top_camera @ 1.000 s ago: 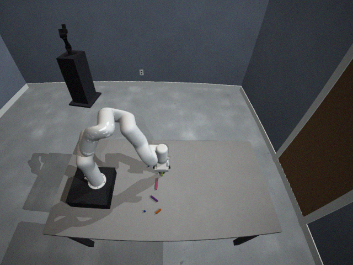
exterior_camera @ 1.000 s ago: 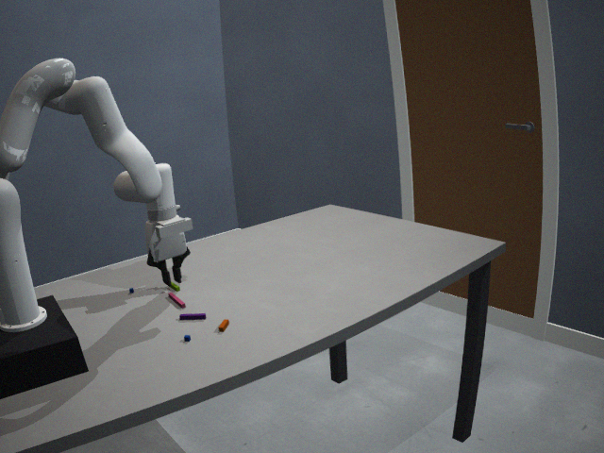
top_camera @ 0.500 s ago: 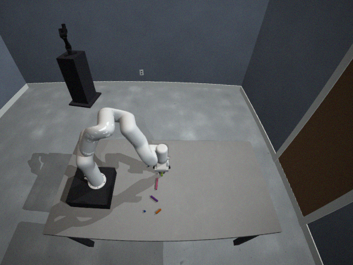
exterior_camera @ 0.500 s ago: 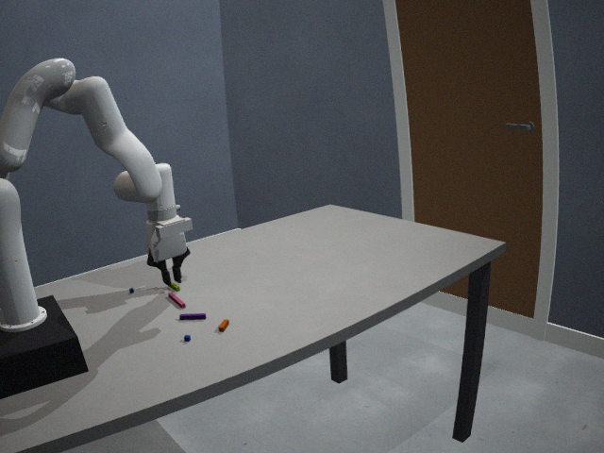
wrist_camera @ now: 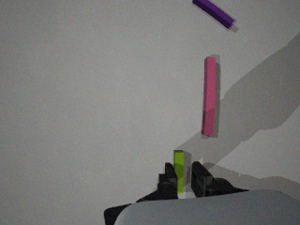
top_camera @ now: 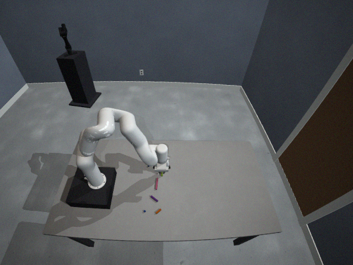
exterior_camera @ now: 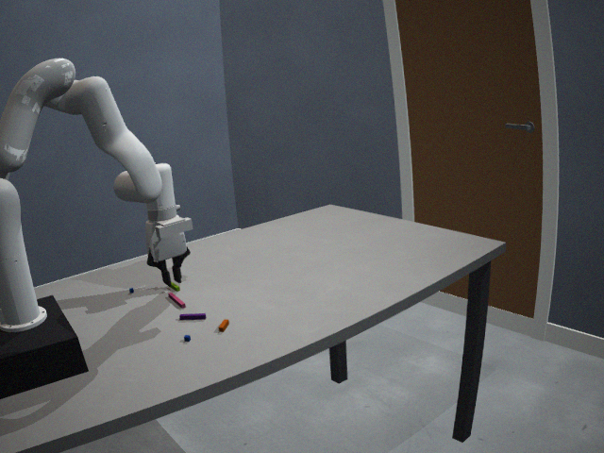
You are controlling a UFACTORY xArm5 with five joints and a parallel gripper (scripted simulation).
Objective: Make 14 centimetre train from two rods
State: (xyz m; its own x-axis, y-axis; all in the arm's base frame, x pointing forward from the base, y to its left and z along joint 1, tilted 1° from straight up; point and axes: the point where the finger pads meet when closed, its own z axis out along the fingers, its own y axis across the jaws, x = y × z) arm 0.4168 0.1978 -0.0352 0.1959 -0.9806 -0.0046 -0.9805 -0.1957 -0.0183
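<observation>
Now: hand 30 mm above the lime rod. Round my hand: orange rod (40 mm ahead, 290 mm to the right, 30 mm below); purple rod (10 mm behind, 210 mm to the right, 30 mm below); pink rod (20 mm behind, 90 mm to the right, 30 mm below).
</observation>
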